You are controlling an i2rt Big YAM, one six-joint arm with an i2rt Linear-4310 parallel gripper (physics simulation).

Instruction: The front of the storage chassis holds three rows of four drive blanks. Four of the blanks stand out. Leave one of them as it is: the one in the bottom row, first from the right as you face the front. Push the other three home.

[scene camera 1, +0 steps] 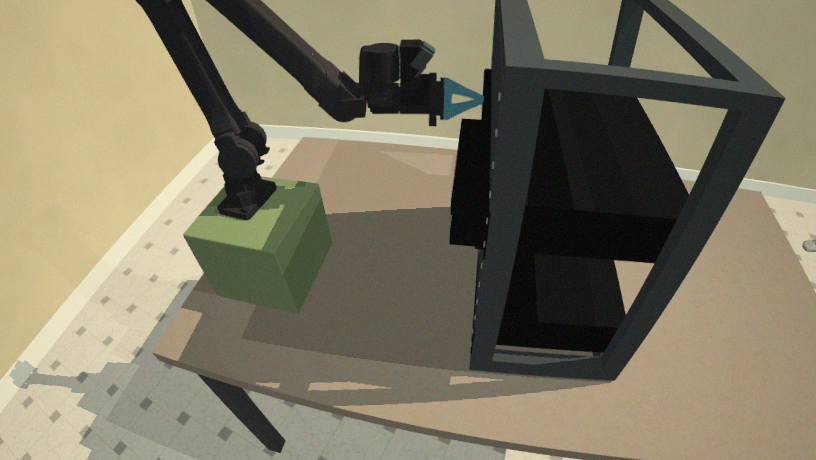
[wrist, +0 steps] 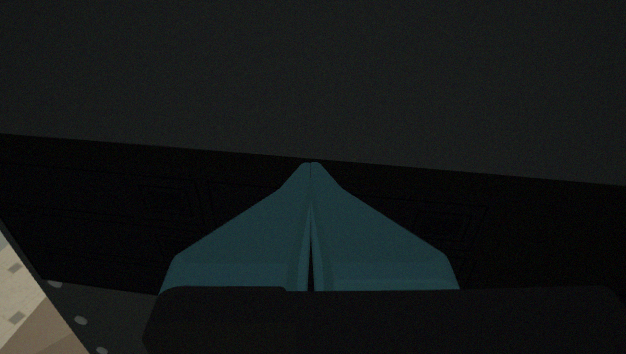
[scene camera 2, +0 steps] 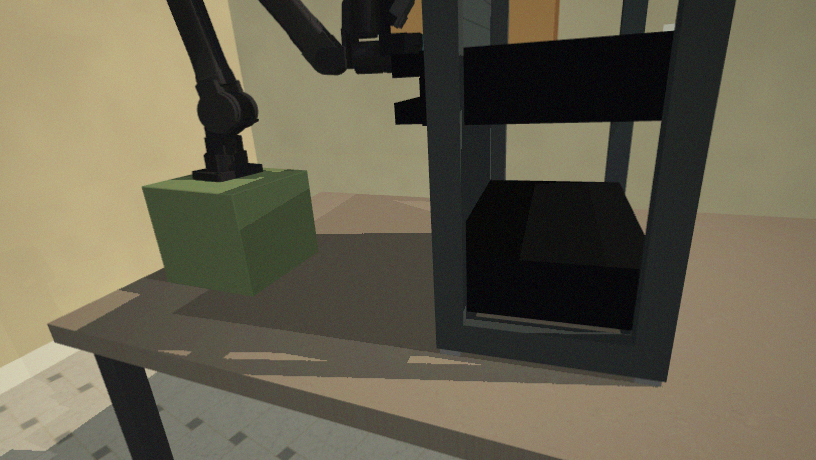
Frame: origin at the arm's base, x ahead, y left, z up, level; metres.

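Seen in the pictures: gripper, between the fingertips: point(scene camera 1: 483, 99) point(wrist: 310, 177); arm's base, origin of its link: point(scene camera 1: 248, 200) point(scene camera 2: 229, 175).
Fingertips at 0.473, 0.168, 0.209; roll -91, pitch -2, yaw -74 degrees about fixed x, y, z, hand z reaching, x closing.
Offsets run from my fingertips to a thing's top centre, as dx, dy, dz. "pt": to the spot under its first point. Level surfaces: height alone.
The storage chassis point(scene camera 1: 617, 171) point(scene camera 2: 565, 80) is a black box high in the grey rack, its front facing the arm. In scene camera 1, dark standing-out blanks {+0.061, -0.226, -0.004} point(scene camera 1: 470, 177) jut from the front and merge together. In scene camera 2, an upper jutting blank point(scene camera 2: 404, 66) and a lower jutting blank {+0.061, -0.226, -0.061} point(scene camera 2: 409, 113) show. In the wrist view, the dark chassis front {pt -0.015, +0.087, -0.018} point(wrist: 100, 195) has faint blank outlines; rows and depths are hard to read. My gripper point(scene camera 1: 483, 99) point(wrist: 310, 177) is shut and empty, its tips at the upper part of the front; contact is unclear. The rack post hides them in scene camera 2.
The grey rack point(scene camera 1: 505, 228) point(scene camera 2: 448, 228) stands on the table {dz -0.410} point(scene camera 1: 685, 371) point(scene camera 2: 742, 297). Another black unit {pt +0.236, -0.172, -0.269} point(scene camera 1: 577, 291) point(scene camera 2: 548, 291) sits low in it. A grey panel point(wrist: 310, 75) lies above the chassis front. The arm's base stands on a green block point(scene camera 1: 245, 274) point(scene camera 2: 200, 240).
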